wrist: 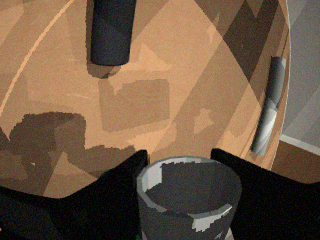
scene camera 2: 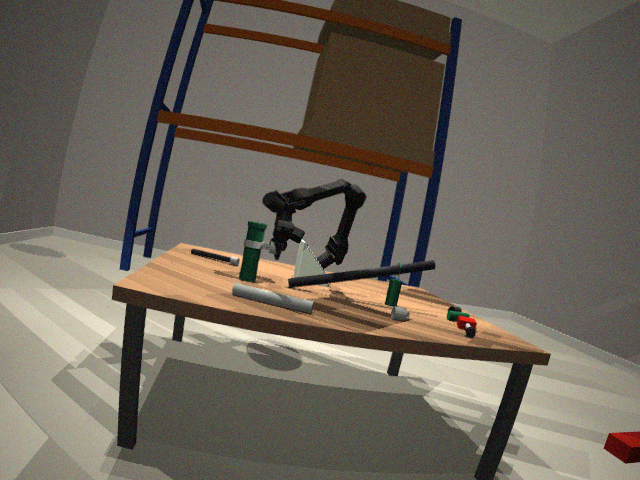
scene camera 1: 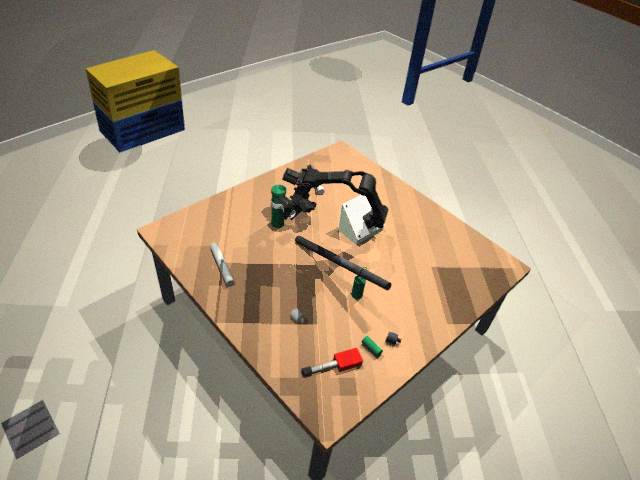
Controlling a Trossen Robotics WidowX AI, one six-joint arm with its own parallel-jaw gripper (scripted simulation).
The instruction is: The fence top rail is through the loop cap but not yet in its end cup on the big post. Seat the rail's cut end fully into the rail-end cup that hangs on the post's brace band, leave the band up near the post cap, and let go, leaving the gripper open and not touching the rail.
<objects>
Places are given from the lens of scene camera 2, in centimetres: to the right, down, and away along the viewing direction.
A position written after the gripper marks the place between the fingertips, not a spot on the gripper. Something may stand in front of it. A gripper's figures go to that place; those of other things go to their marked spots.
gripper [scene camera 2: 277, 257]: -15, 6, 171
dark top rail [scene camera 2: 430, 264]: 41, 9, 178
grey tube [scene camera 2: 274, 298]: -13, 16, 136
The marked spots on the dark top rail and the grey tube are 69 cm apart.
</objects>
